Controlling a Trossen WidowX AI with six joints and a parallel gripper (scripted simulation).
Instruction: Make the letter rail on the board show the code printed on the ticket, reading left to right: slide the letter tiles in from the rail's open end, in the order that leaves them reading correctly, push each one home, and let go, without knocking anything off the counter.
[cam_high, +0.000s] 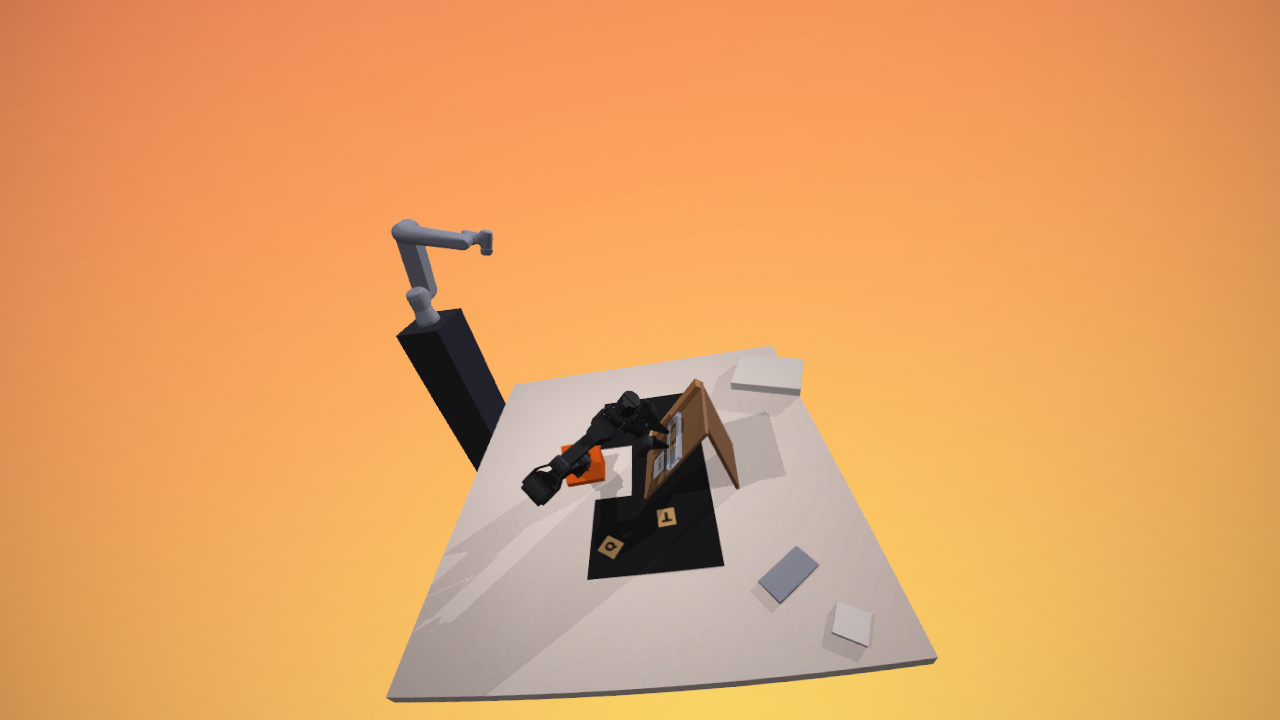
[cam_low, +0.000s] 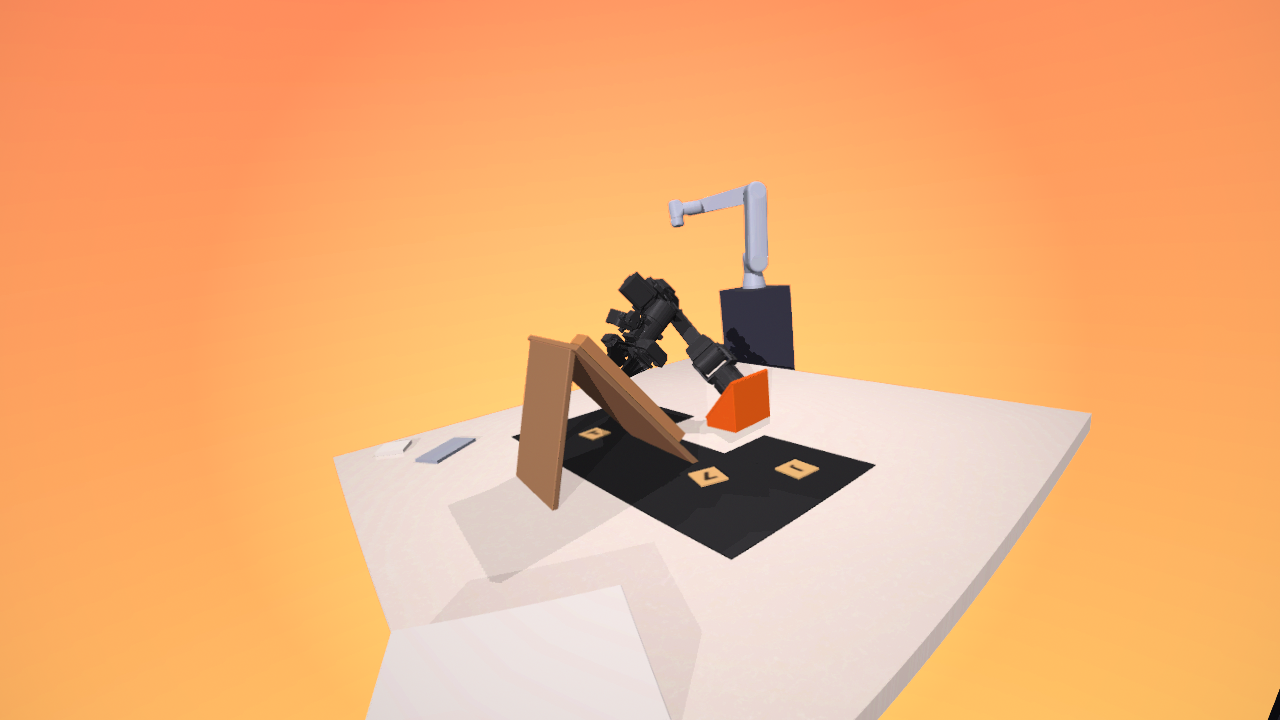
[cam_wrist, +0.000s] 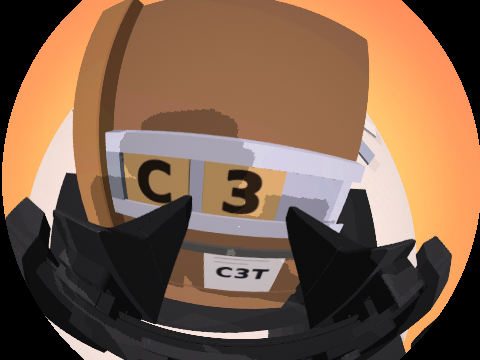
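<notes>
The white ticket is 4 cm behind my gripper tip, 2 cm to the right of it and 9 cm below it. Round my gripper tip: black mat (12 cm behind, 4 cm to the left, 17 cm below); then grey slab (31 cm ahead, 34 cm to the right, 17 cm below); then white block (39 cm ahead, 51 cm to the left, 15 cm below).
</notes>
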